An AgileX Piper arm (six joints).
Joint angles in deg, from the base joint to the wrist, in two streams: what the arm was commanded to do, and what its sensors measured. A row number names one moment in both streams.
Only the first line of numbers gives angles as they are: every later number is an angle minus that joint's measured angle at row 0.
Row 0, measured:
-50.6 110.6 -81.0 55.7 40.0 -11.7
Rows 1 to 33, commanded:
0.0 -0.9 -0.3 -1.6 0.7 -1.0
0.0 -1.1 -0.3 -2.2 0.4 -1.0
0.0 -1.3 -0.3 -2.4 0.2 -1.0
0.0 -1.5 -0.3 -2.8 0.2 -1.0
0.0 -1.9 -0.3 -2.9 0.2 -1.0
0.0 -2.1 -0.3 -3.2 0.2 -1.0
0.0 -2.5 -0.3 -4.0 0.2 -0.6
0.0 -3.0 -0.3 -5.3 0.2 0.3
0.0 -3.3 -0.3 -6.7 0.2 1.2
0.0 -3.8 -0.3 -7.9 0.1 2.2
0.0 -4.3 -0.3 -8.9 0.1 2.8
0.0 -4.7 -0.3 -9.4 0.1 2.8
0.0 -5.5 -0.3 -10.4 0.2 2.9
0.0 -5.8 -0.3 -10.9 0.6 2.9
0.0 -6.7 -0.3 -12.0 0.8 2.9
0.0 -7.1 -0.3 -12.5 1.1 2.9
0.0 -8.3 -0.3 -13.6 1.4 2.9
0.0 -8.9 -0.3 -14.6 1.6 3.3
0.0 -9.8 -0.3 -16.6 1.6 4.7
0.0 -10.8 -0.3 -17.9 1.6 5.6
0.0 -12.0 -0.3 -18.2 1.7 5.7
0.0 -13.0 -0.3 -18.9 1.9 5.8
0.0 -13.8 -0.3 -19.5 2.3 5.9
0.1 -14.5 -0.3 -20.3 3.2 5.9
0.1 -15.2 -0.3 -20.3 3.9 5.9
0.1 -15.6 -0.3 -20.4 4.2 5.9
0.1 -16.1 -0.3 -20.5 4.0 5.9
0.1 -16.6 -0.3 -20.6 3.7 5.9
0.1 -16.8 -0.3 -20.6 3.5 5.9
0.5 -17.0 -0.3 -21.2 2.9 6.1
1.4 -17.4 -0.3 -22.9 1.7 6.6
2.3 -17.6 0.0 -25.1 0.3 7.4
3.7 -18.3 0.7 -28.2 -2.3 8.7
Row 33, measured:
0.5 -16.5 0.0 -21.5 3.2 6.2
